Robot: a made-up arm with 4 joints. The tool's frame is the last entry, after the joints.
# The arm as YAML. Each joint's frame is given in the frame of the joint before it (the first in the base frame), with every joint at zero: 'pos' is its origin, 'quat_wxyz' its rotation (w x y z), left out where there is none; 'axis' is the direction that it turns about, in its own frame. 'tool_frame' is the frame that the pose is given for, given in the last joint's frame.
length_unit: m
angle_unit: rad
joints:
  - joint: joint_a
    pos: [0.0, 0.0, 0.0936]
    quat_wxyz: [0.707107, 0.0, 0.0, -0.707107]
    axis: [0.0, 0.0, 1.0]
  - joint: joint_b
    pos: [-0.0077, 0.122, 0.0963]
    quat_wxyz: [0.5, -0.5, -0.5, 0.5]
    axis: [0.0, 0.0, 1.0]
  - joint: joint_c
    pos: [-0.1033, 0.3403, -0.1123]
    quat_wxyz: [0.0, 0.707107, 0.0, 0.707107]
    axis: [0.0, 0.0, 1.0]
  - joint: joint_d
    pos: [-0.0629, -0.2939, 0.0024]
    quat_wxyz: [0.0, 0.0, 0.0, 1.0]
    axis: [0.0, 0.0, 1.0]
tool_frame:
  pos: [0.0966, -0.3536, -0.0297]
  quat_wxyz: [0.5, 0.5, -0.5, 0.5]
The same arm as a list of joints. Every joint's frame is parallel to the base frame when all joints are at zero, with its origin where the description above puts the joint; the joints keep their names.
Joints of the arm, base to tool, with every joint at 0 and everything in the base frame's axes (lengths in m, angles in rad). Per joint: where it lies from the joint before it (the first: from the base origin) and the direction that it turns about. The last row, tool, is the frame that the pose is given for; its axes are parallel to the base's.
joint_a: axis +z xyz 0 0 0.0936
joint_b: axis +y xyz 0.122 0.0077 0.0963
joint_c: axis +x xyz -0.1033 -0.1123 -0.3403
joint_d: axis +x xyz 0.0024 -0.0629 -0.2939
tool: xyz -0.0297 -0.0966 0.3536

